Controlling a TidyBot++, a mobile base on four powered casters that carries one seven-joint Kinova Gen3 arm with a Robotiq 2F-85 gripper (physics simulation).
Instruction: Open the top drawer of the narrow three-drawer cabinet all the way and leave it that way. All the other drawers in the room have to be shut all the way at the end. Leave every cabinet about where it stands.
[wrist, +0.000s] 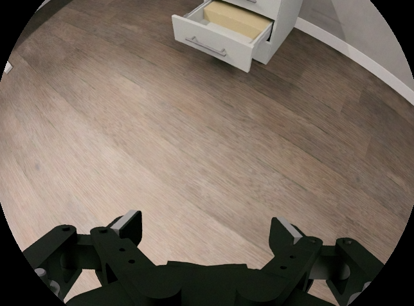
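A white cabinet (285, 30) stands at the top of the wrist view, cut off by the view's upper edge. Its lowest drawer (212, 44) is pulled out, with a grey bar handle on its front and a pale yellow inside showing. Above it, part of another drawer front (262, 7) shows with a piece of its handle; how far that one is out I cannot tell. The top of the cabinet is out of view. My gripper (205, 229) is open, with nothing between its fingers, over the floor and well apart from the cabinet.
The wood-look floor (190, 140) spreads between my gripper and the cabinet. A grey wall (350, 22) with a white baseboard (350, 51) runs along the right, behind the cabinet. A small white piece of something (8, 67) shows at the left edge.
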